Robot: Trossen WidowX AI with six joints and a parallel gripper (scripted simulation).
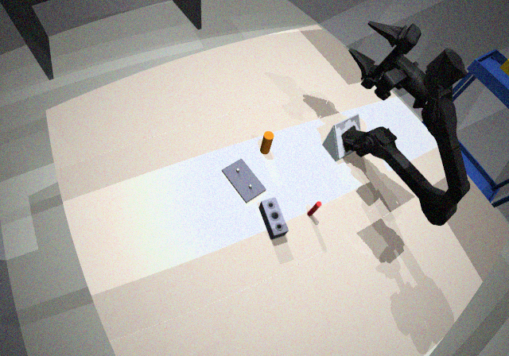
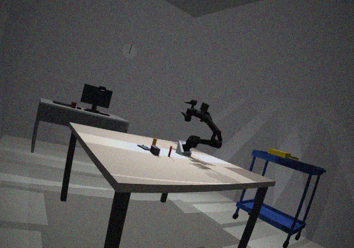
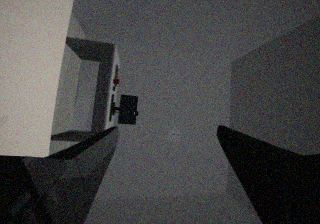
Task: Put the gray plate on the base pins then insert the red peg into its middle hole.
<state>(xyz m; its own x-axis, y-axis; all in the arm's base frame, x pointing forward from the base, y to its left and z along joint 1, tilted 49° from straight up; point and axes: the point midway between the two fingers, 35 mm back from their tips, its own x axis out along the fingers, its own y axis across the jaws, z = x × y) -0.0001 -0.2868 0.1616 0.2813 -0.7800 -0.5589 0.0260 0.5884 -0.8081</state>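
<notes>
Right now the gray plate is 300 mm ahead of my gripper tip, 150 mm to the left of it and 350 mm below it. Round my gripper tip: orange cylinder 170 mm ahead, 40 mm to the right, 350 mm below; base 290 mm ahead, 10 mm to the left, 380 mm below; red peg 200 mm ahead, 200 mm to the left, 350 mm below.
</notes>
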